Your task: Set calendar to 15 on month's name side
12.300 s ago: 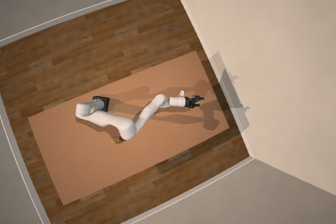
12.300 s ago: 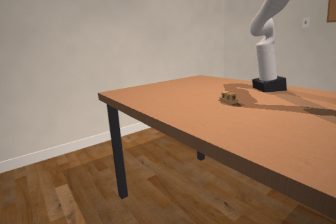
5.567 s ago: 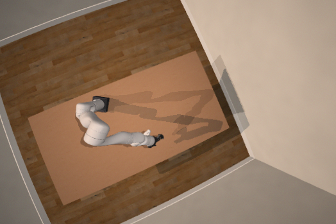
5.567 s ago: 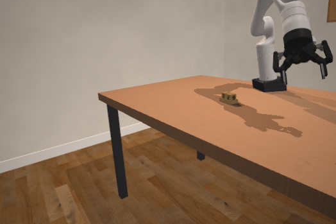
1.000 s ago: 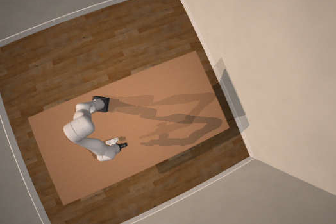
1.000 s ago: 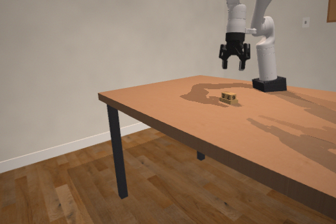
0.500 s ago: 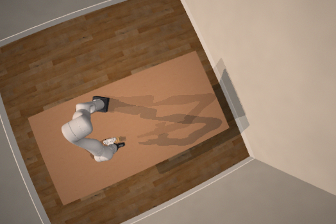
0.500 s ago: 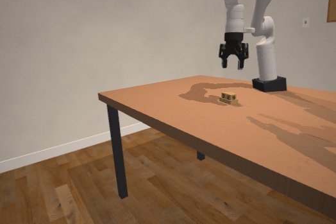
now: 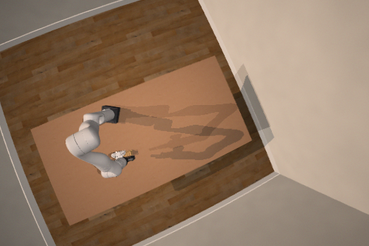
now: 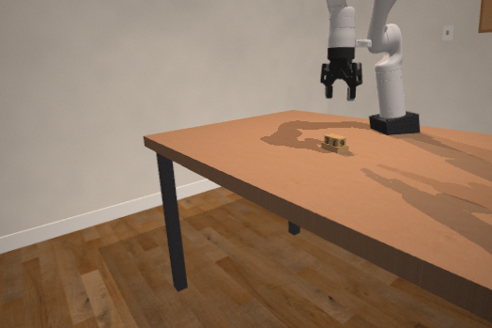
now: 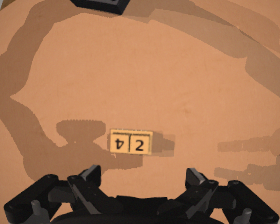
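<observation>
The wooden calendar tray is 15 cm below my hand, 2 cm to the right of it and 2 cm behind it.
</observation>
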